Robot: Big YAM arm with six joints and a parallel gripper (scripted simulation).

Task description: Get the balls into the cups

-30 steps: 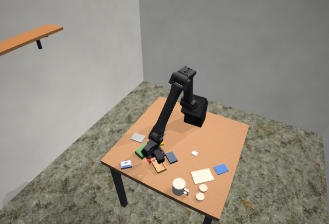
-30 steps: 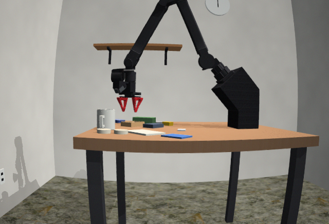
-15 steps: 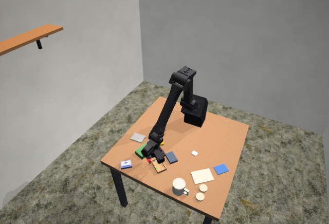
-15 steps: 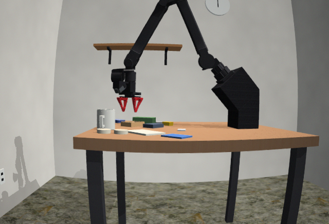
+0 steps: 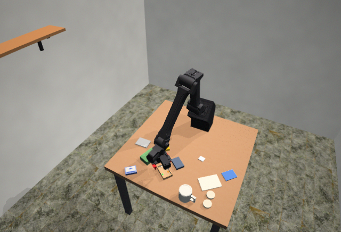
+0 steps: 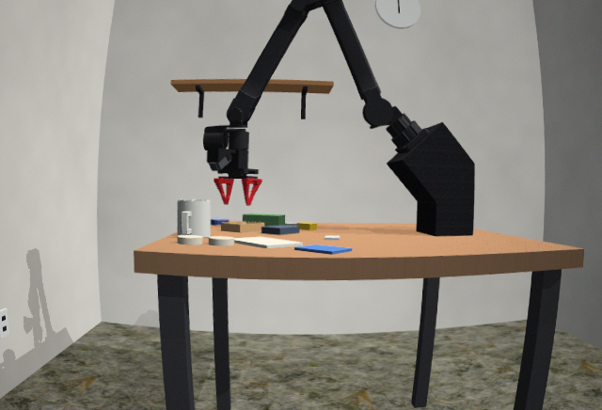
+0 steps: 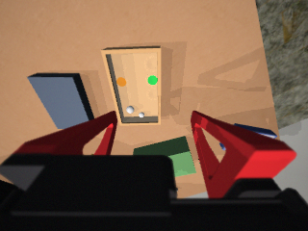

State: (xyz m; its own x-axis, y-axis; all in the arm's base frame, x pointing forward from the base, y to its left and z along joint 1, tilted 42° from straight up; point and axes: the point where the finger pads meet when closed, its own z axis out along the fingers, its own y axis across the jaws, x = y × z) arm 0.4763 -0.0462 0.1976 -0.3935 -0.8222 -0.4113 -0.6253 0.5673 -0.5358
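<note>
Right now the wooden puzzle is 20 mm behind my hand, 10 mm to the left of it and 70 mm below it. Round my hand: yellow block 200 mm behind, 90 mm to the right, 70 mm below; then dark blue block 130 mm behind, 60 mm to the left, 70 mm below; then green block 60 mm behind, 140 mm to the right, 60 mm below.
</note>
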